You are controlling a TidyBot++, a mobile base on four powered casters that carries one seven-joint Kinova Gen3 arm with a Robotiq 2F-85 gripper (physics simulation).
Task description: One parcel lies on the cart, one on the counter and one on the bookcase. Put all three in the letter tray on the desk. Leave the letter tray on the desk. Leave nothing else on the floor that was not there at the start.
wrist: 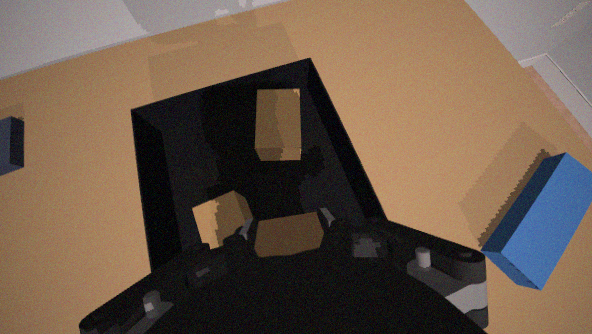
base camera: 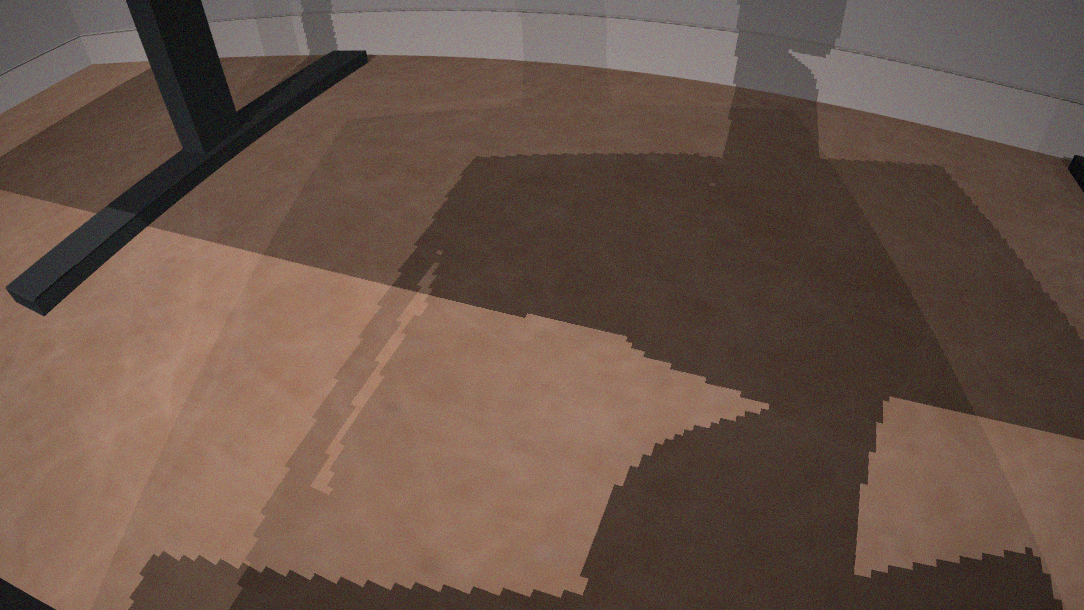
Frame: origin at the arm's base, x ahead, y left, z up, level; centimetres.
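Seen in the pictures: gripper, fingertip midpoint: (wrist: 288, 225).
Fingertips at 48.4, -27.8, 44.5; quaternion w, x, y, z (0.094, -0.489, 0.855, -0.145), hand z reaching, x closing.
Pixels of each thing's top centre, then the offset from my fingertips to it, as dx, dy, dz. "*": a spot on its surface instead. Level surfaces: height alone.
- black letter tray, top centre: (wrist: 259, 201) +4.3, +1.0, -5.7
- wooden desk, surface height: dz -12.2
- second tan parcel, top centre: (wrist: 225, 237) +3.4, +6.2, -5.9
- third tan parcel, top centre: (wrist: 298, 309) -4.1, +2.3, +4.3
- blue block, top centre: (wrist: 556, 214) -21.3, -28.6, -9.2
- dark blue object, surface spot: (wrist: 11, 145) * +36.7, +27.1, -10.5
- black desk leg, surface spot: (base camera: 189, 83) * +30.2, +79.2, -71.5
The black letter tray (wrist: 165, 185) stands on the wooden desk (wrist: 425, 125) in the wrist view. One tan parcel (wrist: 278, 122) lies in it near the far wall. A second tan parcel (wrist: 222, 217) lies in its left part, partly hidden by the gripper. My gripper (wrist: 288, 225) is shut on a third tan parcel (wrist: 289, 235), held over the near part of the tray. Whether the held parcel touches the tray's bottom is hidden. The near wall of the tray is hidden behind the gripper.
A blue block (wrist: 545, 220) lies on the desk right of the tray. Part of a dark blue object (wrist: 11, 145) shows at the left edge. A wall (wrist: 60, 35) runs behind the desk. In the base view a black desk leg (base camera: 189, 83) stands on a long foot (base camera: 151, 201).
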